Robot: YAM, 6 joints.
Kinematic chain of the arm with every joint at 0, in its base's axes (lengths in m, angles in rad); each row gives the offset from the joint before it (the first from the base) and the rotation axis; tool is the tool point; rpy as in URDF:
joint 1: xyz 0 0 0.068 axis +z
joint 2: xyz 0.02 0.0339 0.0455 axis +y
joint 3: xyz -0.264 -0.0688 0 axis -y
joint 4: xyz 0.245 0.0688 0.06 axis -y
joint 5: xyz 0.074 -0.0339 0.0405 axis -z
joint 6: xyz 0.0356 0 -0.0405 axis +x
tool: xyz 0 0 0 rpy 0 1.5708 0
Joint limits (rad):
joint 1: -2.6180..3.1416
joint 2: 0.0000..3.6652
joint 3: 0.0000..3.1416
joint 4: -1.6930..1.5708
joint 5: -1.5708..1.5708
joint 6: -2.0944..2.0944
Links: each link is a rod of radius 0.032 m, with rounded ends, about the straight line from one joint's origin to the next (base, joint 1, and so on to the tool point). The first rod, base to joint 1, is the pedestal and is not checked.
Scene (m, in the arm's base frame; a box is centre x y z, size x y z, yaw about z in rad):
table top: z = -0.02
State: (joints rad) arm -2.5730 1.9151 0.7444 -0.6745 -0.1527 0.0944
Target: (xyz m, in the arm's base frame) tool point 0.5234 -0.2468 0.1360
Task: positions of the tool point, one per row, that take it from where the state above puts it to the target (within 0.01 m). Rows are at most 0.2 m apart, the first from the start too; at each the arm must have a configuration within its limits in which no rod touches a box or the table.
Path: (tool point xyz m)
1: -0.1867 -0.2140 0.0564
2: -0.1477 -0.3020 0.0609
3: -0.0735 -0.3791 0.0679
4: 0.0313 -0.4319 0.0774
5: 0.1573 -0.4496 0.0893
6: 0.2914 -0.4251 0.1032
7: 0.4185 -0.3564 0.1189
8: 0.5234 -0.2468 0.1360

